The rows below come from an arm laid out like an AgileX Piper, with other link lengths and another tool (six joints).
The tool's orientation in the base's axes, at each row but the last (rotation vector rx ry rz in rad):
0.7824, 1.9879, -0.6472
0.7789, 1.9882, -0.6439
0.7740, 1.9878, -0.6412
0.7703, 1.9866, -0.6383
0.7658, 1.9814, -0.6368
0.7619, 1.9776, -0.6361
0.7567, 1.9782, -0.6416
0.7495, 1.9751, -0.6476
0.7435, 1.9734, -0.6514
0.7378, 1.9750, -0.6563
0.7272, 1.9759, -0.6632
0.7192, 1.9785, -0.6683
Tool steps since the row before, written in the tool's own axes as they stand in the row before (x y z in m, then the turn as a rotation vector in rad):
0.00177, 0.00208, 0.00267, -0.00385, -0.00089, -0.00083
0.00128, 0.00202, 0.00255, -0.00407, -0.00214, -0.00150
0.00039, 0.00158, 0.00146, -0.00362, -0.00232, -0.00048
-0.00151, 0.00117, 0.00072, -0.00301, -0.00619, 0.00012
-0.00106, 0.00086, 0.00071, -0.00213, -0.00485, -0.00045
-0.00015, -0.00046, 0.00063, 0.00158, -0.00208, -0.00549
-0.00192, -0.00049, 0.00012, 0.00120, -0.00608, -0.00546
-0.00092, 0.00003, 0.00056, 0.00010, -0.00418, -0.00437
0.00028, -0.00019, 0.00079, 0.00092, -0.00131, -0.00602
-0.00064, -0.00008, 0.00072, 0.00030, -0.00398, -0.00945
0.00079, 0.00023, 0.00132, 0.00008, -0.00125, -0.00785
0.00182, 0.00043, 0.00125, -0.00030, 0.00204, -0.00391
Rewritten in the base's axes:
0.00223, 0.00002, -0.00310, 0.00050, -0.00108, 0.00386
0.00232, -0.00006, -0.00261, -0.00068, -0.00151, 0.00454
0.00178, 0.00016, -0.00125, -0.00044, -0.00221, 0.00369
0.00187, -0.00011, 0.00081, -0.00317, -0.00507, 0.00341
0.00145, -0.00019, 0.00047, -0.00288, -0.00354, 0.00273
0.00008, -0.00078, -0.00010, -0.00521, 0.00277, 0.00146
0.00050, -0.00091, 0.00169, -0.00792, -0.00006, 0.00234
0.00071, -0.00060, 0.00054, -0.00549, 0.00020, 0.00253
0.00019, -0.00061, -0.00058, -0.00470, 0.00350, 0.00213
0.00061, -0.00071, 0.00025, -0.00827, 0.00391, 0.00465
0.00057, -0.00058, -0.00133, -0.00533, 0.00461, 0.00367
0.00023, -0.00017, -0.00223, -0.00063, 0.00404, 0.00167

